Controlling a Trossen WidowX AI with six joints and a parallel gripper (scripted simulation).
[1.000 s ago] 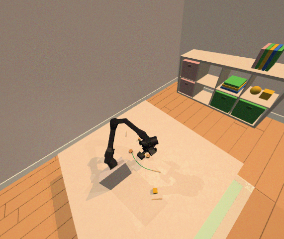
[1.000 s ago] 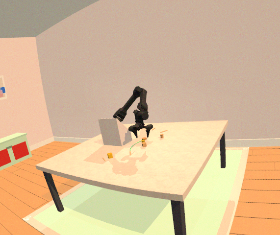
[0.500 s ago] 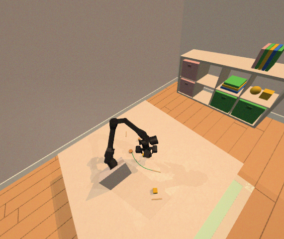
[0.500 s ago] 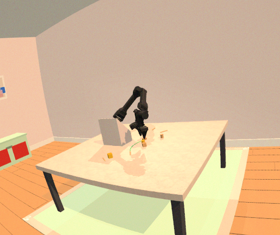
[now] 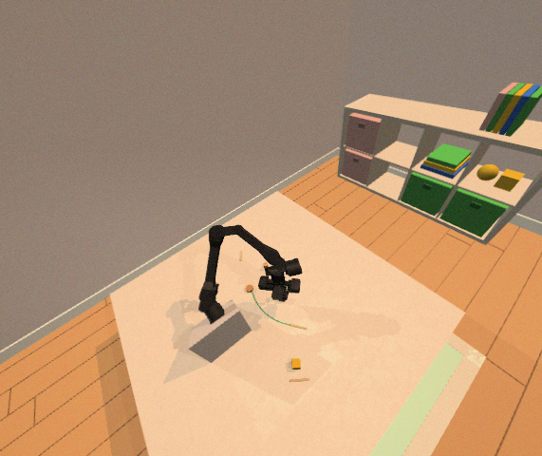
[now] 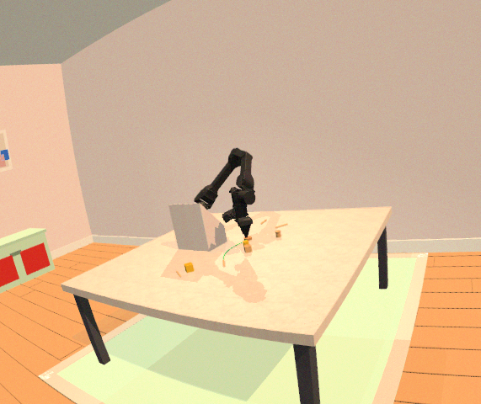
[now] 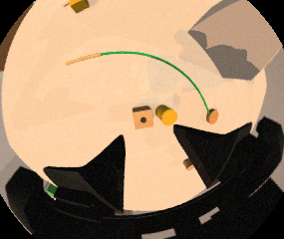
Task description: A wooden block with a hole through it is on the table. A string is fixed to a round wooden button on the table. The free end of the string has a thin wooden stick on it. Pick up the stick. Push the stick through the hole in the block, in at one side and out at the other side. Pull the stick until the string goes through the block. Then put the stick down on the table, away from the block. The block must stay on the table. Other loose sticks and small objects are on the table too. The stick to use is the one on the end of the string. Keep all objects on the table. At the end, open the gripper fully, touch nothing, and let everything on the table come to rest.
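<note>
My gripper tip is now 6 cm above the wooden block. Also, from my gripper tip: thin wooden stick (3 cm behind, 14 cm to the right, 7 cm below); round wooden button (10 cm behind, 16 cm to the left, 7 cm below); yellow cylinder (3 cm behind, 3 cm to the left, 6 cm below).
</note>
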